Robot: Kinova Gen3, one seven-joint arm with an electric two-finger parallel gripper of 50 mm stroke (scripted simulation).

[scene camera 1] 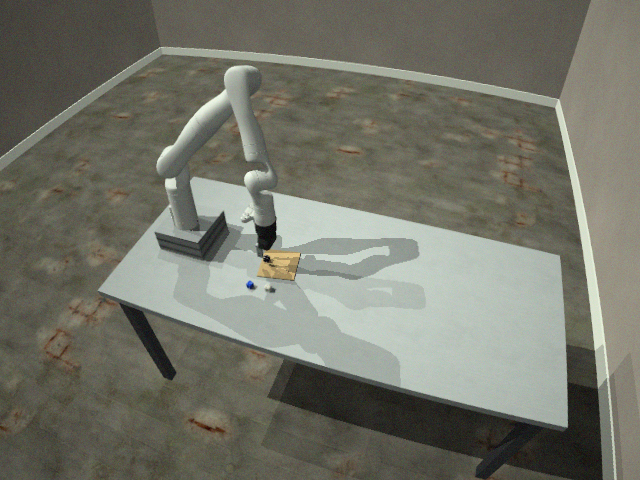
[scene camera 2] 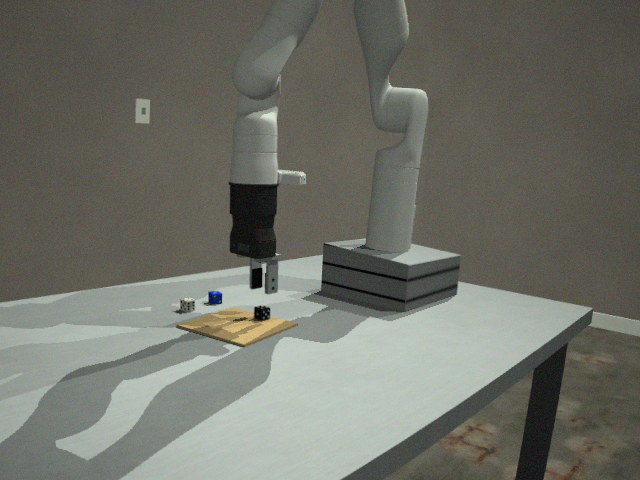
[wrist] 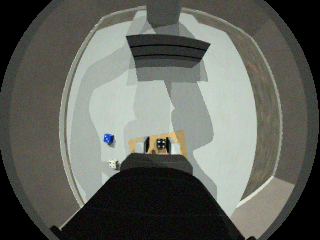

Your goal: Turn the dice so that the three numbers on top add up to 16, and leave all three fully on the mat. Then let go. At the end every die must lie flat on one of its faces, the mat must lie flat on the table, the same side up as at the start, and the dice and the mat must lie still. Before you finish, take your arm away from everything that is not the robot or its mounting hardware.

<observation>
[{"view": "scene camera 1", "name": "tan mat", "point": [283, 264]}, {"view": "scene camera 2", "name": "my gripper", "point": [263, 290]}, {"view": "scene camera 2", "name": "tan mat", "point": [235, 326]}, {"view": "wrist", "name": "my gripper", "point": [157, 142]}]
</observation>
